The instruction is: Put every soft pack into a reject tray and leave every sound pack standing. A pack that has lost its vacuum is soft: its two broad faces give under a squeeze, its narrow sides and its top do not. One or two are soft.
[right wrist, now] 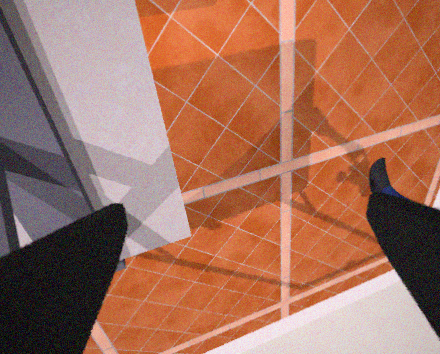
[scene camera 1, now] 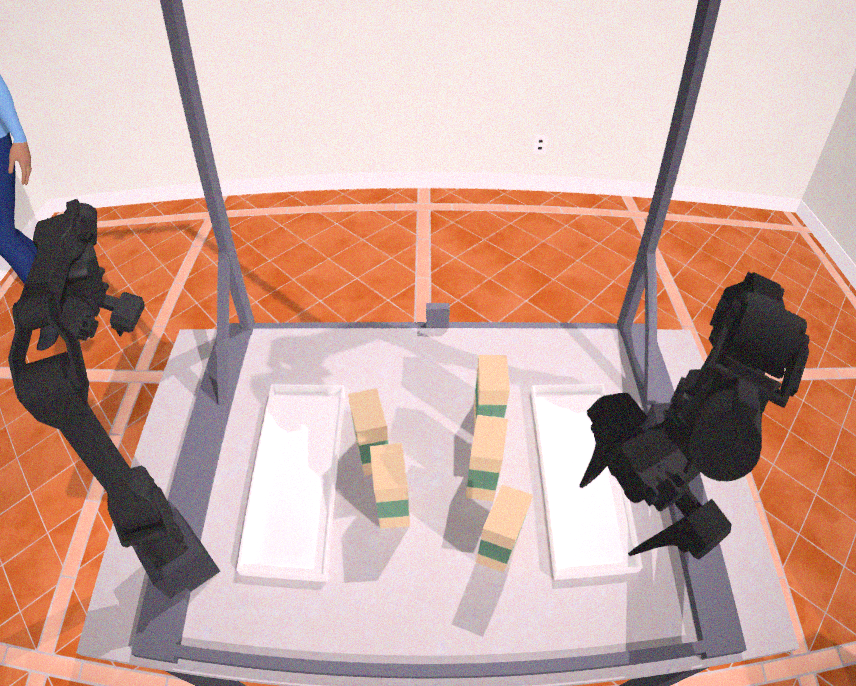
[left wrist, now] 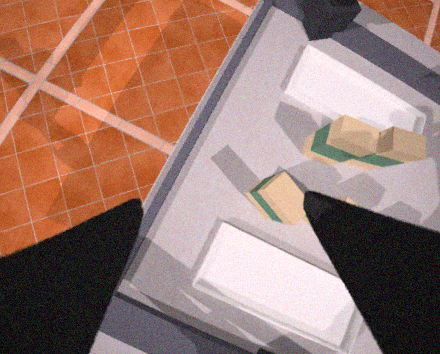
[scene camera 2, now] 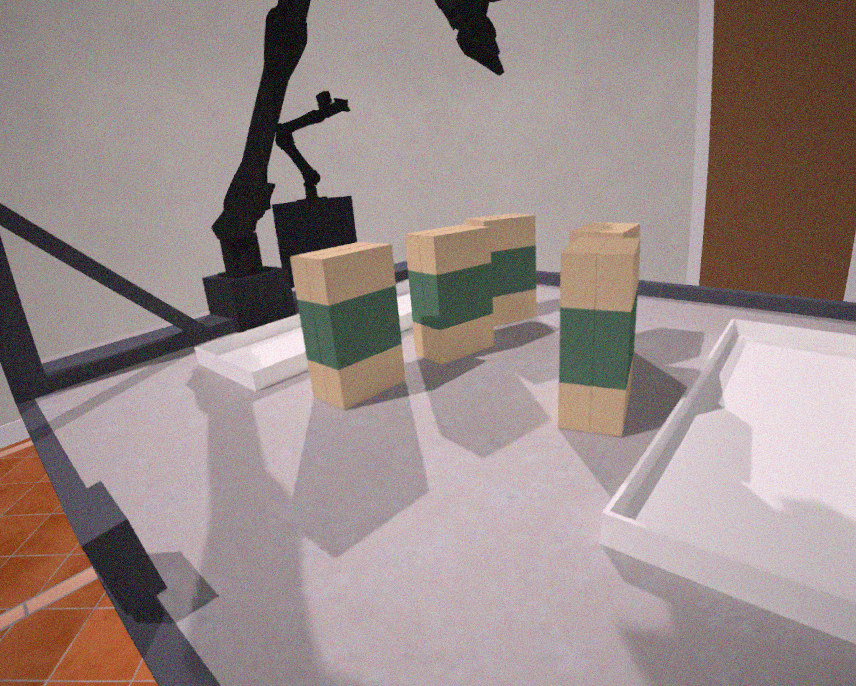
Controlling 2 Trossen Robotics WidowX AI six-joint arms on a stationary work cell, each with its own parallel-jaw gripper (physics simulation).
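Frame: origin at the left arm's base, x right, y back, z down, level; millimetres.
Seen in the pictures: left gripper, fingertip midpoint: (scene camera 1: 605, 520) (left wrist: 223, 202) (scene camera 2: 499, 65); right gripper, fingertip midpoint: (right wrist: 246, 209) (scene camera 1: 99, 327); left arm's base, link origin: (scene camera 2: 244, 272); right arm's base, link origin: (scene camera 1: 164, 544).
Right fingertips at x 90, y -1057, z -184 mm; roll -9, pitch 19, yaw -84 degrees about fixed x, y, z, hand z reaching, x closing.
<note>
Offsets run from my right fingertips to a thing's middle.
Several tan packs with green bands stand upright between two white trays. In scene camera 1, three form the right-hand row: a back pack @[dx -4, dy +698, dz +194 mm] (scene camera 1: 492, 378) (scene camera 2: 350, 325), a middle pack @[dx -138, dy +679, dz +194 mm] (scene camera 1: 488, 450) (scene camera 2: 451, 296) and a front pack @[dx -272, dy +697, dz +194 mm] (scene camera 1: 505, 521) (scene camera 2: 514, 267) (left wrist: 282, 197). At left stand a back pack @[dx -80, dy +484, dz +194 mm] (scene camera 1: 367, 418) (scene camera 2: 596, 343) and a front pack @[dx -187, dy +534, dz +133 mm] (scene camera 1: 390, 478). Which are soft does not show. My left gripper (scene camera 1: 607, 519) (left wrist: 223, 202) is open and empty, above the right-hand tray @[dx -140, dy +863, dz +253 mm] (scene camera 1: 571, 528) (left wrist: 270, 265). My right gripper (right wrist: 246, 209) is open and empty, away from the packs.
The left-hand tray @[dx -130, dy +344, dz +253 mm] (scene camera 1: 285, 493) (scene camera 2: 793, 393) (left wrist: 345, 82) lies beside the left pair of packs. Dark frame posts (scene camera 1: 207, 164) (scene camera 1: 675, 142) rise at the table's back corners. A small grey block @[dx +253, dy +611, dz +232 mm] (scene camera 1: 437, 315) sits at the back edge. A person (scene camera 1: 14, 164) stands at far left.
</note>
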